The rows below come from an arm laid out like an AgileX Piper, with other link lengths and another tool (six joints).
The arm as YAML. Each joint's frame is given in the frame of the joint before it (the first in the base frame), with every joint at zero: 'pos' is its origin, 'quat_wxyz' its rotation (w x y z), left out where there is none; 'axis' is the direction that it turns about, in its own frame. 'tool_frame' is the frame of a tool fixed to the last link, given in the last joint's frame.
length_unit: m
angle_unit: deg
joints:
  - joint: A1
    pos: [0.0, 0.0, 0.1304]
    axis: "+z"
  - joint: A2
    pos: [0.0, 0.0, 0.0]
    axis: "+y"
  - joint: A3
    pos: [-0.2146, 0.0, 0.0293]
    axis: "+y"
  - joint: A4
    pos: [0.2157, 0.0, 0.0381]
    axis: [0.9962, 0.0, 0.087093]
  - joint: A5
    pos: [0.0, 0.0, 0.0]
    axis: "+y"
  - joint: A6
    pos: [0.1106, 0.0, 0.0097]
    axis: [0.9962, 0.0, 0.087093]
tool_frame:
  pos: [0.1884, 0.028, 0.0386]
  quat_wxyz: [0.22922, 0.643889, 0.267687, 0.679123]
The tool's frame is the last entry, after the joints.
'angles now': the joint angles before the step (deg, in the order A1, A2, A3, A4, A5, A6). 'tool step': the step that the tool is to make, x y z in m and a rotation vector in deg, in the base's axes. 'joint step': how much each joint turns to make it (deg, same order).
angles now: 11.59, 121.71, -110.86, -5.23, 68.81, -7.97
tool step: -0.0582, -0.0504, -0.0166, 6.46, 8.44, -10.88
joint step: -11.13, -8.60, 15.96, 7.71, 0.33, -1.54
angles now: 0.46, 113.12, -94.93, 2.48, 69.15, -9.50
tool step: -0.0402, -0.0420, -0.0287, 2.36, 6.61, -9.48
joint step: -8.49, -1.35, 8.87, 1.99, -0.80, 0.38
